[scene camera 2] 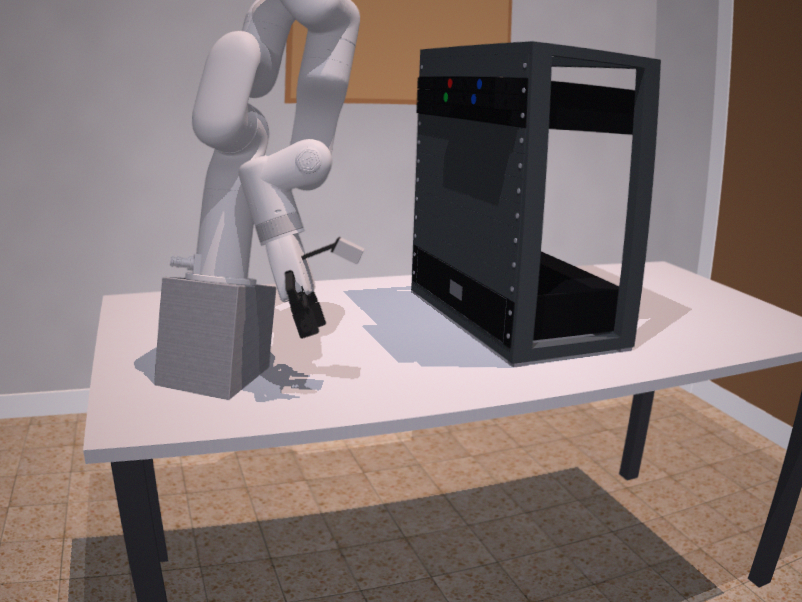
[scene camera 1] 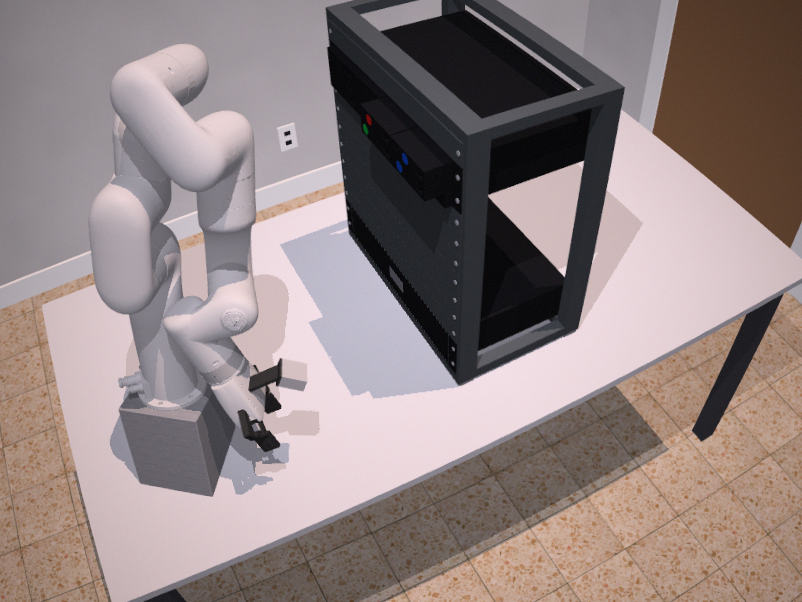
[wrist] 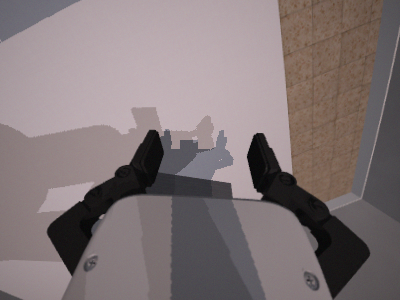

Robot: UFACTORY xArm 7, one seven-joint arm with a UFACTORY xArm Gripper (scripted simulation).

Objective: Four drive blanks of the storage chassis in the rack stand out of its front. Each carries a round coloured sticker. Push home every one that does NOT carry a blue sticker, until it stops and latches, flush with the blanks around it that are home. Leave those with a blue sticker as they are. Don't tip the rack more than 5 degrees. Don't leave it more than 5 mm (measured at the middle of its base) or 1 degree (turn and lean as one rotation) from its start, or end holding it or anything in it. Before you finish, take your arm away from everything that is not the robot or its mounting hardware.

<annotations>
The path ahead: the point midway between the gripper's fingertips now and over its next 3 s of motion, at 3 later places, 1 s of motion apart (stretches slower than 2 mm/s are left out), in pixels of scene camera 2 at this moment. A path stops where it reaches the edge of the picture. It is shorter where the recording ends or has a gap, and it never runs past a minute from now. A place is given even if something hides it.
My gripper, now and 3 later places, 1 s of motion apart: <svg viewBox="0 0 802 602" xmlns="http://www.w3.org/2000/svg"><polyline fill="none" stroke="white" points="314,331 358,305 434,212 450,137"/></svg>
</annotations>
